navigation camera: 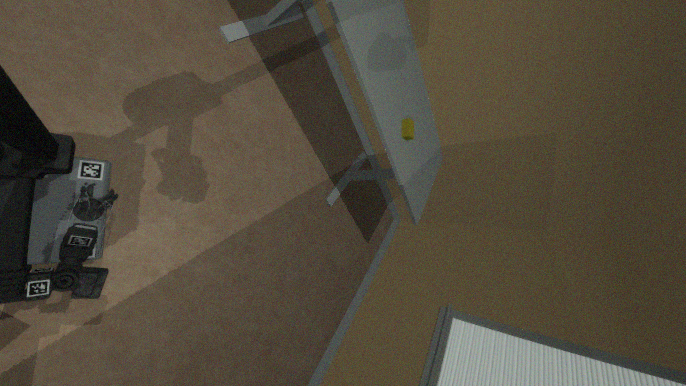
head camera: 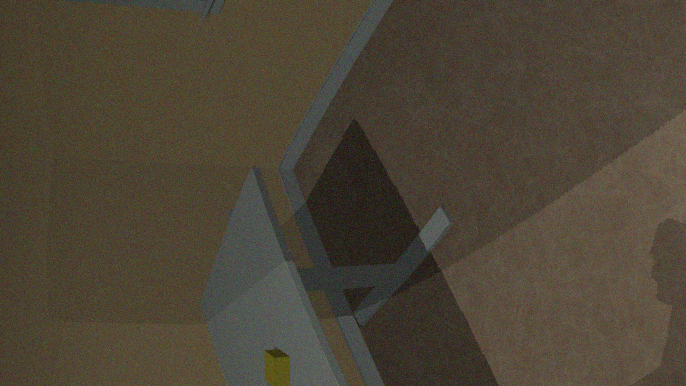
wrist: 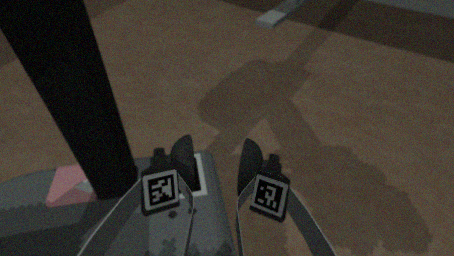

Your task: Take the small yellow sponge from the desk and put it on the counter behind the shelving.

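Where they show: gripper, fingertip midpoint: (navigation camera: 102,187) (wrist: 216,155); robot's base at its link origin: (navigation camera: 88,207).
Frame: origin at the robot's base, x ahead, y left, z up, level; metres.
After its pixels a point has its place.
Note:
The small yellow sponge (head camera: 277,369) {y 0.489, x 1.115, z 0.757 m} (navigation camera: 407,129) {y 0.489, x 1.115, z 0.754 m} stands on the pale grey desk (head camera: 250,295) {y 0.337, x 1.367, z 0.720 m} (navigation camera: 395,95) {y 0.654, x 1.031, z 0.720 m}; its lower end is cut off in the head view. My gripper (navigation camera: 100,193) {y 0.075, x 0.030, z 0.257 m} (wrist: 216,155) {y 0.075, x 0.030, z 0.257 m} is open, with no object between its fingertips. It hangs low over the robot's own base, well apart from the desk and the sponge. In the wrist view a desk foot (wrist: 270,19) shows at the top. The counter and the shelving do not show in these views.
The desk stands close to the tan wall (head camera: 125,125) {y -0.228, x 2.336, z 1.035 m} (navigation camera: 525,200) {y 0.179, x 2.265, z 1.277 m}, with splayed feet on the brown floor. A grey baseboard (head camera: 330,90) {y -0.446, x 2.094, z 0.038 m} (navigation camera: 350,315) {y -0.903, x 1.627, z 0.058 m} runs to a room corner beyond the desk's end. A window with blinds (navigation camera: 525,355) {y -0.788, x 1.755, z 1.294 m} is at the navigation view's lower right. The robot's dark mast (wrist: 75,95) {y 0.116, x -0.064, z 0.291 m} rises at left in the wrist view.

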